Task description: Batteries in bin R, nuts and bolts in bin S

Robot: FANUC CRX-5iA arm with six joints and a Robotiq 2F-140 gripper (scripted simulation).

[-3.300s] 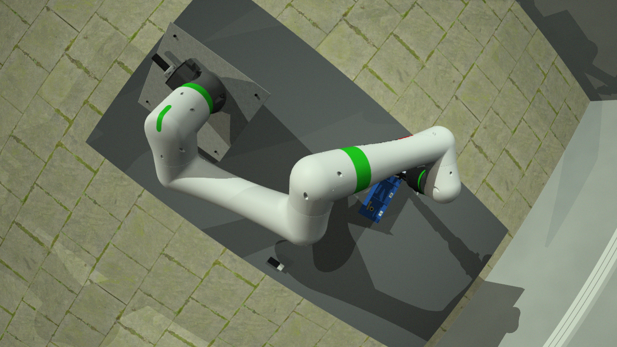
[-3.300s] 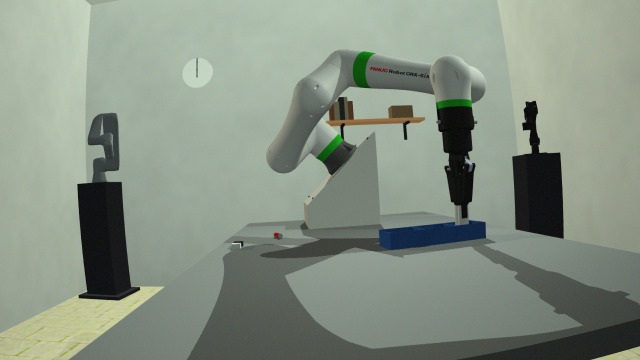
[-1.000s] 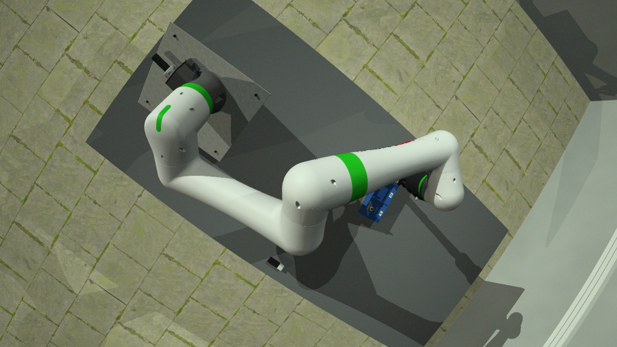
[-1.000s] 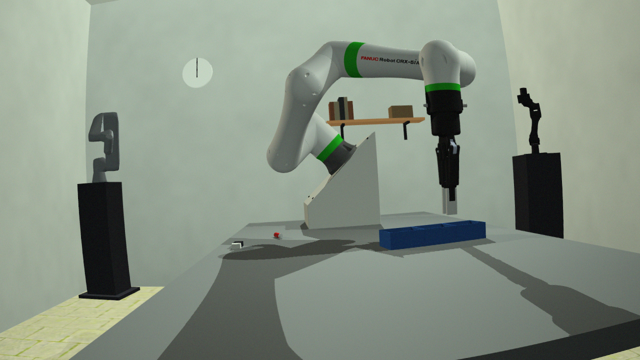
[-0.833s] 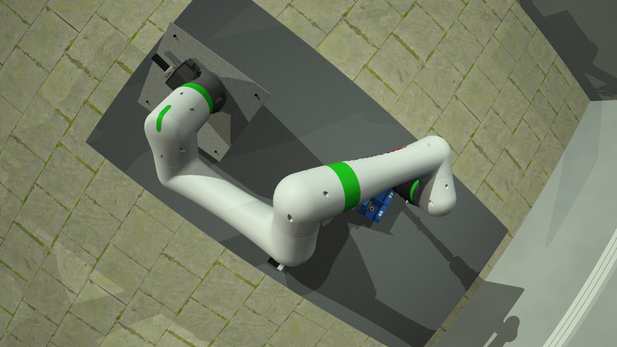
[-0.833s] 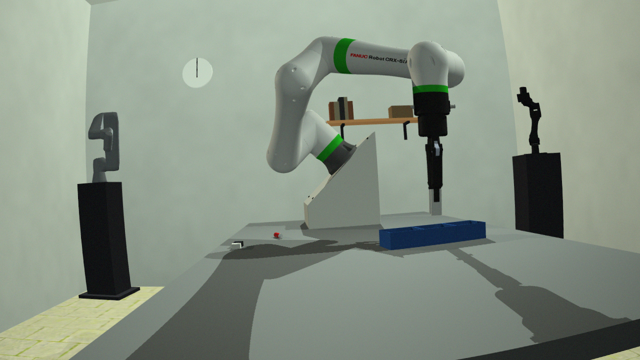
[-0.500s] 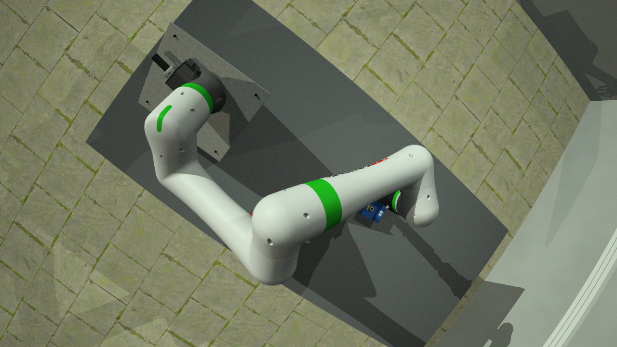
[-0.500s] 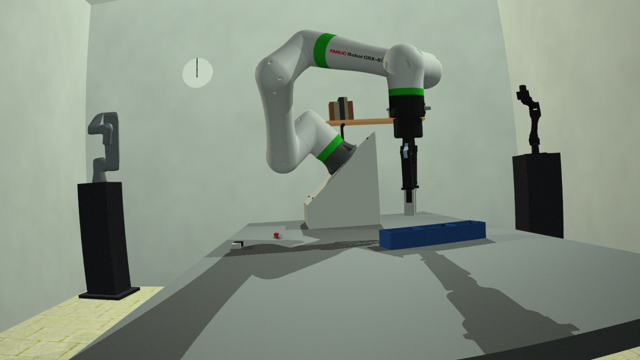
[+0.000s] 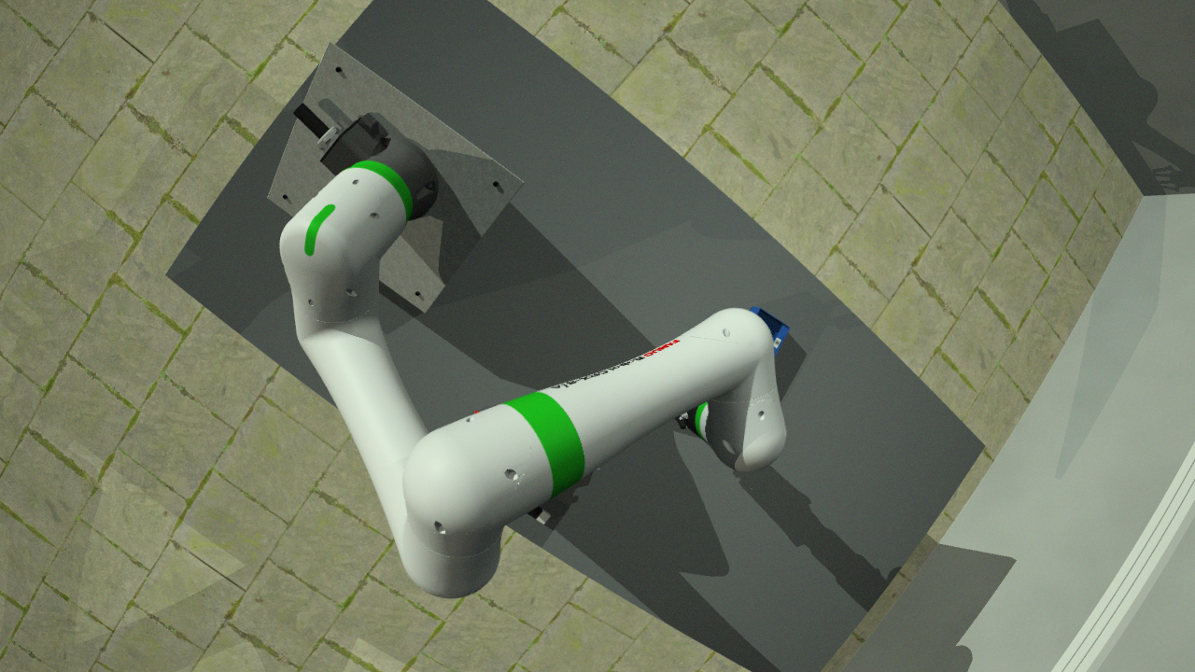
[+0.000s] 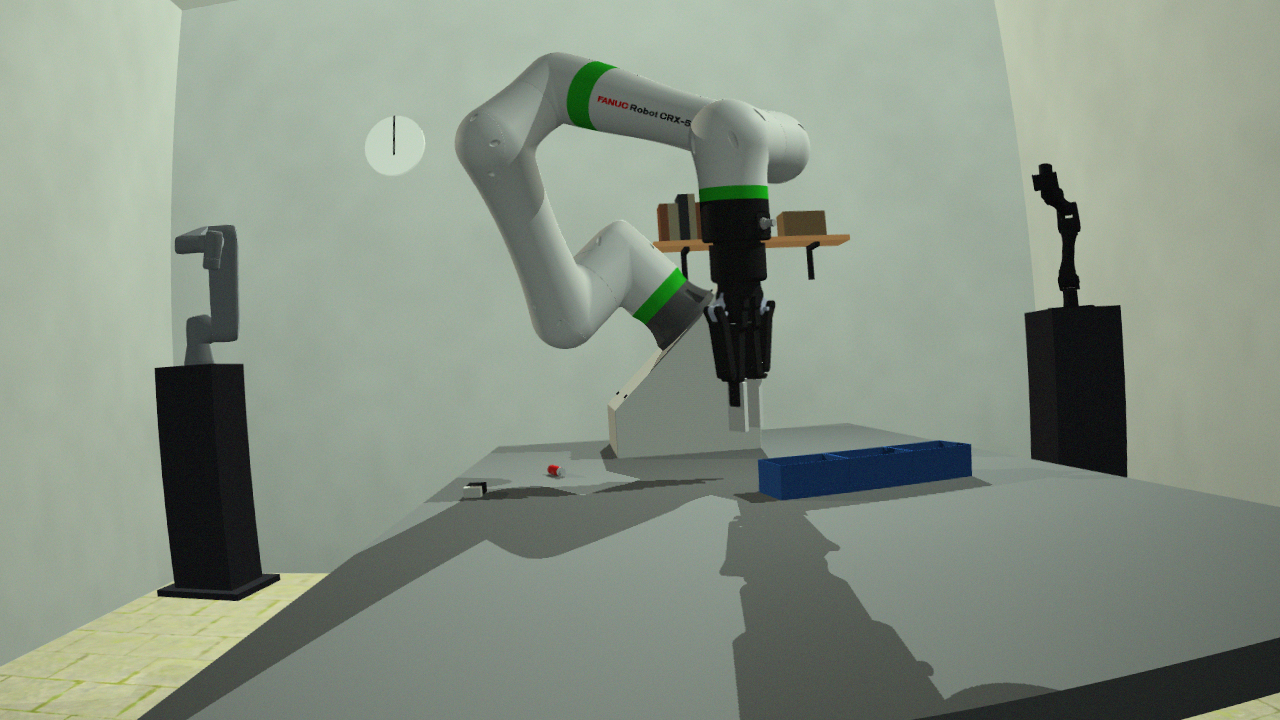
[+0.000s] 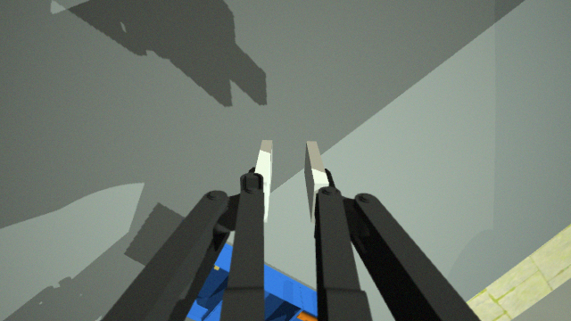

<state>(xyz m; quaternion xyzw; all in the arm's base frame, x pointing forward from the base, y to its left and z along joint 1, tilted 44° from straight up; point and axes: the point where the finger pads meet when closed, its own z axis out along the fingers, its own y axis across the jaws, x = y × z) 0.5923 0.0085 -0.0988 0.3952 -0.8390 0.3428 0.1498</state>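
My gripper is now 170 mm past the red battery, 290 mm to the left of it and 90 mm above it. Round my hand: yellow bolt 150 mm ahead, 60 mm to the left, 90 mm below; then blue three-compartment bin 150 mm ahead, 140 mm to the left, 80 mm below; then brass nut 170 mm ahead, 50 mm to the left, 90 mm below.
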